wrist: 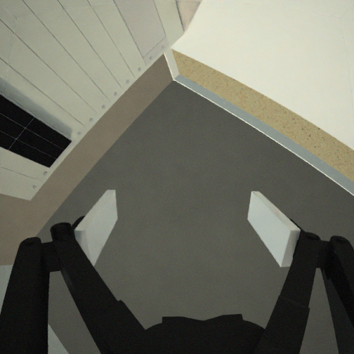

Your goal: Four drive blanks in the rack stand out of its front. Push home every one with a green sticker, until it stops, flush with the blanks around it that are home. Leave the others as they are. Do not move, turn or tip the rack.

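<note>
My gripper [183, 205] is open, its two pale finger pads far apart at the left and right of the lower half of the wrist view. Grey surface shows between them, and they hold nothing. The rack, its drive blanks and the green stickers cannot be made out in this view, so how far any blank stands out is hidden.
A cream panelled surface [50, 55] with thin seams and small round dots fills the upper left, with a black gridded rectangle [30, 131] in it. A brown band [107, 132] borders the dark grey surface [185, 150]. A speckled tan strip [265, 107] runs along the right.
</note>
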